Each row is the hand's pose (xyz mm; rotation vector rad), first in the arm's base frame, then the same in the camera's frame.
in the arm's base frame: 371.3 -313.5 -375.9 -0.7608 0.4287 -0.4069
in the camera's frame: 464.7 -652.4 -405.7 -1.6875 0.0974 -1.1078
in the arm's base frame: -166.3 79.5 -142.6 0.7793 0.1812 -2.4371
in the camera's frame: 132.8 -188.0 -820.4 0.5523 -1.3701 -2.2247
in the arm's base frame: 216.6 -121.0 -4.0 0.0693 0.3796 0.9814
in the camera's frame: 404.1 -213.2 -457.4 -0.9300 0.6294 0.3067
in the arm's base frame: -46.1 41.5 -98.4 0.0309 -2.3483 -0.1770
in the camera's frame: 228.0 -185.4 -726.7 -0.9557 -2.3347 0.9846
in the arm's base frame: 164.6 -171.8 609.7 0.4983 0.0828 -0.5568
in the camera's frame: 342.1 328.2 -165.9 -0.5183 -0.5226 -0.8103
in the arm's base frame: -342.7 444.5 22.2 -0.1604 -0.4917 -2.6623
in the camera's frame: 119.6 137.4 -1112.7 0.2738 2.0139 2.2859
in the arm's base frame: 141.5 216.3 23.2 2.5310 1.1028 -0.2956
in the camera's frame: 471.2 -41.1 -750.7 1.6627 0.2098 -0.5202
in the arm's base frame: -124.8 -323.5 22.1 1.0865 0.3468 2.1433
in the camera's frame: 10.4 -207.3 -400.9 0.2319 0.9711 1.3499
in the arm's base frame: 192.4 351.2 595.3 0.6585 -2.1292 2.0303
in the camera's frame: 577.7 517.6 -593.9 -0.1312 -0.7780 2.6000
